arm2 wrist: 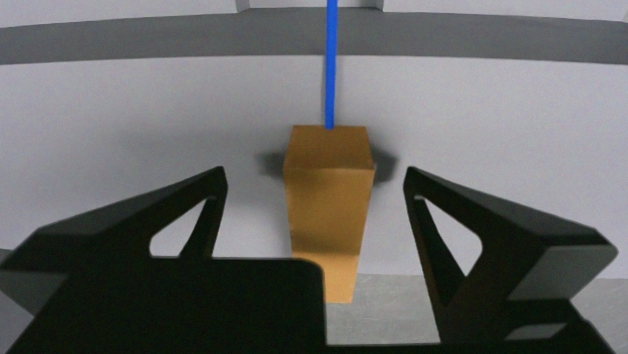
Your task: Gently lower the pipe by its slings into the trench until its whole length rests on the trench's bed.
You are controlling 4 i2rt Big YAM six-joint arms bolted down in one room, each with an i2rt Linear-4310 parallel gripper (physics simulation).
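Observation:
An orange block (327,210), like a grip, stands out between the spread fingers of arm2's gripper (316,172). A thin blue sling (331,65) runs from the block's far end up to the top edge of the arm2 wrist view. Arm2's gripper is open, with a gap between each fingertip and the block's sides. The gripper's dark body hides part of the block's near end. The pipe does not show, and I cannot make out the trench. The grippers of arm1, arm3 and arm4 do not show.
A pale surface (480,130) lies behind the block, with the block's shadow on it. A dark grey band (150,42) crosses beyond it, with pale panels along the top edge. A grey stone-like floor (385,310) shows at the bottom.

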